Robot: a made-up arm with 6 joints. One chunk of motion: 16 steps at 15 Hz.
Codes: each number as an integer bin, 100 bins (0 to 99) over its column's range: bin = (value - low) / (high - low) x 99, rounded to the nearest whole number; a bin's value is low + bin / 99 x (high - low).
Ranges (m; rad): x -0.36..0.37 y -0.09..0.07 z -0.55..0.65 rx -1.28..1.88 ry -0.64..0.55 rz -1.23..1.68
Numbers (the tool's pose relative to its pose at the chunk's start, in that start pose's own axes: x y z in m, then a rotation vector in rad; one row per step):
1: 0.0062 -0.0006 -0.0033 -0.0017 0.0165 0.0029
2: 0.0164 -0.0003 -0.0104 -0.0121 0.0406 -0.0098
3: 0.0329 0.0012 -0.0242 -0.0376 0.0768 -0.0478
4: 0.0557 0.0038 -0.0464 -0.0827 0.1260 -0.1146
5: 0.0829 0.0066 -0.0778 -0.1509 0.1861 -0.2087
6: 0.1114 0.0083 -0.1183 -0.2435 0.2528 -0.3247
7: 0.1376 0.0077 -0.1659 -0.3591 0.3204 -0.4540
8: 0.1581 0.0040 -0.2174 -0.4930 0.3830 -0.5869
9: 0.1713 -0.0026 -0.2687 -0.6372 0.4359 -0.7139
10: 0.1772 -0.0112 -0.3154 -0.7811 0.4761 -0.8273
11: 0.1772 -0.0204 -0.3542 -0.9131 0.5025 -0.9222
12: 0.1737 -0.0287 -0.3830 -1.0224 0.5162 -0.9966
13: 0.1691 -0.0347 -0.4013 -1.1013 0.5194 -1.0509
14: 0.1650 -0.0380 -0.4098 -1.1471 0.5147 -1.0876
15: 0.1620 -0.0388 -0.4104 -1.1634 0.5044 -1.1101
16: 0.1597 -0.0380 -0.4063 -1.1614 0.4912 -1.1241
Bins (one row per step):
1: 50 55 45 40 55 42
2: 51 56 45 40 57 42
3: 53 56 43 39 60 40
4: 56 58 42 38 64 38
5: 60 60 39 35 69 35
6: 64 61 36 32 74 31
7: 67 60 32 29 80 26
8: 70 58 27 25 85 22
9: 72 54 23 20 90 18
10: 73 49 19 16 93 14
11: 73 43 16 11 95 10
12: 72 38 14 8 96 8
13: 72 34 12 6 96 6
14: 71 32 12 4 96 5
15: 71 32 12 4 95 4
16: 70 32 12 4 94 4

